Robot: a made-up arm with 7 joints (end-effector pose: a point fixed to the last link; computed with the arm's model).
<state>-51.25 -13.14 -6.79 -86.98 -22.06 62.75 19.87</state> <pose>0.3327 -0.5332 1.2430 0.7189 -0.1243 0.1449 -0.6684</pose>
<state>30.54 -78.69 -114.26 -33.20 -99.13 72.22 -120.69</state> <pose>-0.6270 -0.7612 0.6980 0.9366 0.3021 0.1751 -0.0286</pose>
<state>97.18 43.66 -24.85 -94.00 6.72 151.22 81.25</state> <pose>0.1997 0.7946 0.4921 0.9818 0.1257 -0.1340 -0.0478</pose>
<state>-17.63 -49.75 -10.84 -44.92 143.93 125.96 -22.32</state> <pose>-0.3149 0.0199 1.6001 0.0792 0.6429 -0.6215 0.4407</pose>
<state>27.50 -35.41 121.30 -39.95 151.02 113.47 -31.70</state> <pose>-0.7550 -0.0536 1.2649 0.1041 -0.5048 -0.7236 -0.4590</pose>
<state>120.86 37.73 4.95 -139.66 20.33 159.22 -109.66</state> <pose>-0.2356 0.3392 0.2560 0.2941 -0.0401 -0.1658 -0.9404</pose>
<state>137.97 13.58 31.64 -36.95 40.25 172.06 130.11</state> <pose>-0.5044 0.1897 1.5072 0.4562 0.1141 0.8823 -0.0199</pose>
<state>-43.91 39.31 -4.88 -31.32 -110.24 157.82 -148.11</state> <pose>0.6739 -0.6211 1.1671 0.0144 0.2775 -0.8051 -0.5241</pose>
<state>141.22 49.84 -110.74 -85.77 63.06 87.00 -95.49</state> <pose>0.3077 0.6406 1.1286 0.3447 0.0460 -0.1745 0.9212</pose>
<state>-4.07 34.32 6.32 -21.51 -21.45 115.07 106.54</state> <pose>0.8081 -0.0192 1.3155 0.4966 0.2988 -0.4151 -0.7013</pose>
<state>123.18 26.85 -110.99 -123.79 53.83 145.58 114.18</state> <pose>0.6852 0.1992 0.8752 0.3797 0.3404 -0.0043 -0.8602</pose>
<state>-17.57 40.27 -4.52 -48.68 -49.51 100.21 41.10</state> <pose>0.8857 -0.3486 0.9271 0.7830 -0.4181 -0.1643 -0.4303</pose>
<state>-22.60 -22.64 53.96 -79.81 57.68 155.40 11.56</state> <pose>0.4015 0.4488 1.3467 0.6889 0.5467 -0.4747 0.0344</pose>
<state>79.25 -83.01 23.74 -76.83 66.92 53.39 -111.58</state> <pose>-0.3909 -0.3867 1.3574 0.6644 0.0072 0.3070 -0.6813</pose>
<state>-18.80 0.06 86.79 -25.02 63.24 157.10 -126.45</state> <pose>0.1703 0.2408 1.6342 0.0334 -0.0776 0.9351 -0.3441</pose>
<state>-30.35 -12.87 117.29 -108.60 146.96 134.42 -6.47</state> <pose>0.0075 0.7269 0.8530 0.6353 0.6431 0.4147 -0.1038</pose>
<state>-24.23 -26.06 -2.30 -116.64 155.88 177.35 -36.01</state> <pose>0.5503 -0.2771 1.1191 0.2027 0.5323 -0.4824 -0.6655</pose>
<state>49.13 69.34 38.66 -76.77 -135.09 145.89 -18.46</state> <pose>0.1728 0.8150 0.3852 0.0689 0.2778 0.3841 -0.8778</pose>
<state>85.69 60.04 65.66 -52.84 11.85 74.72 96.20</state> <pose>-0.4737 0.7545 0.8899 0.7770 -0.3115 0.4350 0.3317</pose>
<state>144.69 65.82 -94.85 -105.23 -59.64 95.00 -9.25</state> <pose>0.2716 0.6636 0.8620 0.3992 -0.8532 -0.2382 0.2366</pose>
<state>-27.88 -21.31 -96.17 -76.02 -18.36 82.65 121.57</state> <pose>-0.5226 -0.5577 1.1577 0.5716 -0.0258 0.0317 0.8195</pose>
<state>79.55 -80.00 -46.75 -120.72 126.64 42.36 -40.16</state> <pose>0.4453 -0.1575 1.2127 0.3881 -0.7806 0.0477 -0.4875</pose>
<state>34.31 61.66 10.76 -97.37 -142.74 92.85 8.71</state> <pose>0.5207 0.4497 0.2348 0.1689 -0.7316 -0.1877 0.6332</pose>
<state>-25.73 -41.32 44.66 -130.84 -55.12 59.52 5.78</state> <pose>0.4954 0.1858 0.9856 0.7083 -0.6729 0.1732 -0.1244</pose>
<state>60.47 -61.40 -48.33 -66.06 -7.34 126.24 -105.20</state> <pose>0.2761 -0.6043 1.3986 0.4868 -0.3395 -0.6970 0.4025</pose>
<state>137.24 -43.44 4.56 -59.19 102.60 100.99 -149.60</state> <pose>-0.0105 -0.1303 1.6629 0.6328 -0.6175 0.4618 0.0706</pose>
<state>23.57 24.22 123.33 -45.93 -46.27 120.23 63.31</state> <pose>-0.0912 0.3919 1.5519 0.6632 0.6623 -0.0775 0.3399</pose>
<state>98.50 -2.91 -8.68 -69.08 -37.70 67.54 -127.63</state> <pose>0.0717 0.6253 1.3290 0.1840 0.2811 -0.0851 -0.9380</pose>
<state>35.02 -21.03 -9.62 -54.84 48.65 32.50 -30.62</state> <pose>0.2634 0.0819 1.5389 0.6322 0.2532 -0.0079 0.7322</pose>
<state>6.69 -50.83 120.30 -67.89 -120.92 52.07 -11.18</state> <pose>-0.7103 0.4202 0.8964 0.2909 -0.5126 -0.8065 0.0465</pose>
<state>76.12 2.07 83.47 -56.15 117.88 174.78 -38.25</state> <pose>-0.5192 0.2029 1.4289 0.3344 0.7612 0.4638 0.3058</pose>
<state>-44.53 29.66 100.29 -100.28 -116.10 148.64 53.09</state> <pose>0.5609 0.4683 1.0075 0.6240 -0.0488 -0.6741 0.3922</pose>
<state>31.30 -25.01 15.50 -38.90 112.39 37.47 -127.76</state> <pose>-0.0994 0.1304 1.6179 0.7163 -0.2069 0.2706 -0.6090</pose>
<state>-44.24 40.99 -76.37 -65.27 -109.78 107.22 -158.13</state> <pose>-0.0081 -0.9024 1.1220 0.2014 0.6137 0.7463 0.1605</pose>
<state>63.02 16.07 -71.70 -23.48 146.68 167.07 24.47</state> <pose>0.4121 0.1640 1.5671 0.1913 0.9582 -0.1472 -0.1539</pose>
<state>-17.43 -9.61 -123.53 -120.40 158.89 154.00 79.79</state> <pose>-0.5397 -0.4574 0.7166 0.7517 -0.5577 0.3230 -0.1399</pose>
